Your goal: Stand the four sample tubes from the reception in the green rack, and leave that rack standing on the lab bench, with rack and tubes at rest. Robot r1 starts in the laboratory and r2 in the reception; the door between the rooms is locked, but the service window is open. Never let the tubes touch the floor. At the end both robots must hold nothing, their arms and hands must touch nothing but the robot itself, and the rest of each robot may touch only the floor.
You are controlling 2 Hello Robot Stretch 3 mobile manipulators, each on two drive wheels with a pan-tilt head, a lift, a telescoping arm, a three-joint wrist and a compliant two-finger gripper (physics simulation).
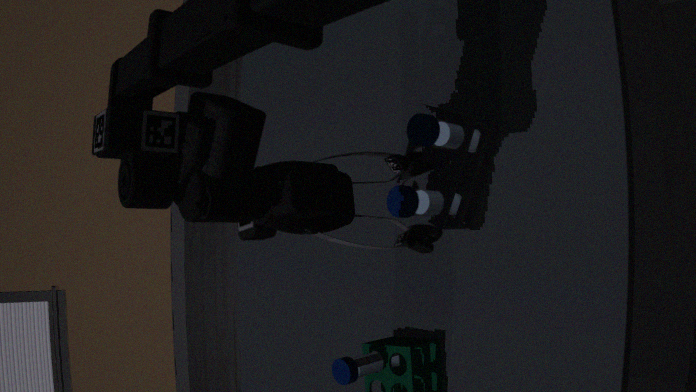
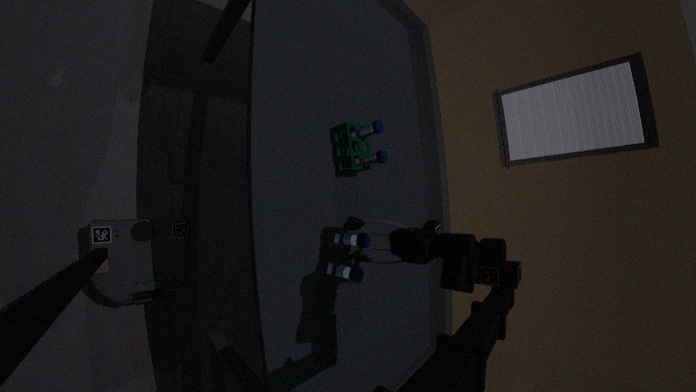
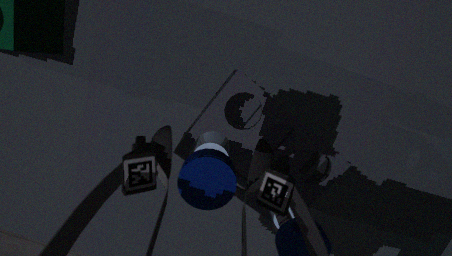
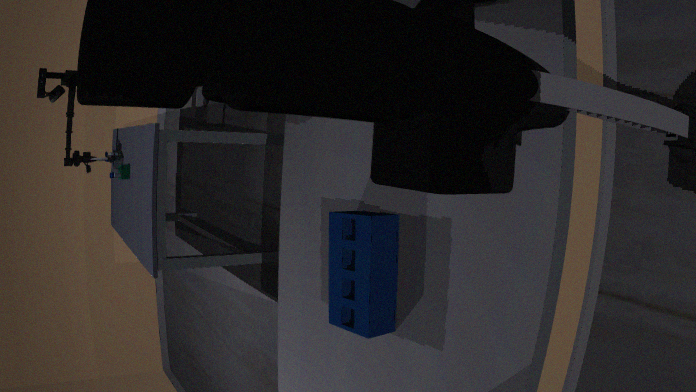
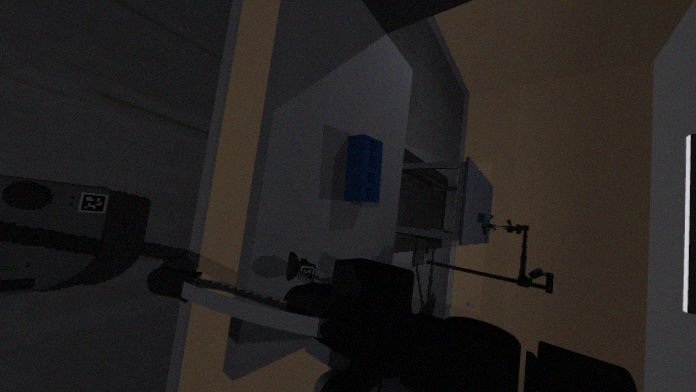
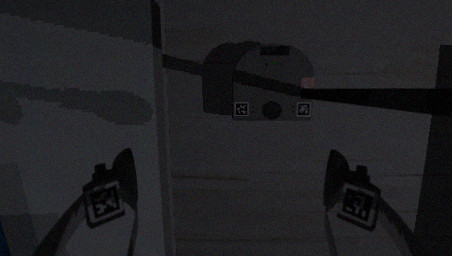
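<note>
The green rack [image 1: 407, 350] [image 2: 348, 131] [image 3: 7, 35] stands on the lab bench [image 1: 300, 300] [image 2: 300, 75] [image 4: 135, 210]. Two blue-capped tubes [image 2: 377, 126] [image 2: 382, 156] stand in it. A pale see-through rack [image 3: 212, 115], mostly in shadow, holds two more tubes. r1's gripper [image 1: 417, 201] [image 2: 356, 240] [image 3: 213, 150] is open, its fingers on either side of one tube [image 1: 402, 201] [image 2: 363, 240] [image 3: 206, 180], with gaps beside the cap. The other tube [image 1: 423, 131] [image 2: 356, 274] [image 3: 290, 237] is just outside one finger. r2's gripper [image 6: 230, 175] is open and empty, above the reception floor and counter edge.
A blue rack [image 4: 382, 275] [image 5: 357, 170] with square openings stands on the service window's counter [image 4: 310, 360] [image 5: 300, 150]. r2's base [image 6: 272, 95] is on the floor below its gripper. r1's base [image 2: 120, 255] is beside the bench. A wall with a louvred panel [image 2: 572, 112] rises behind the bench.
</note>
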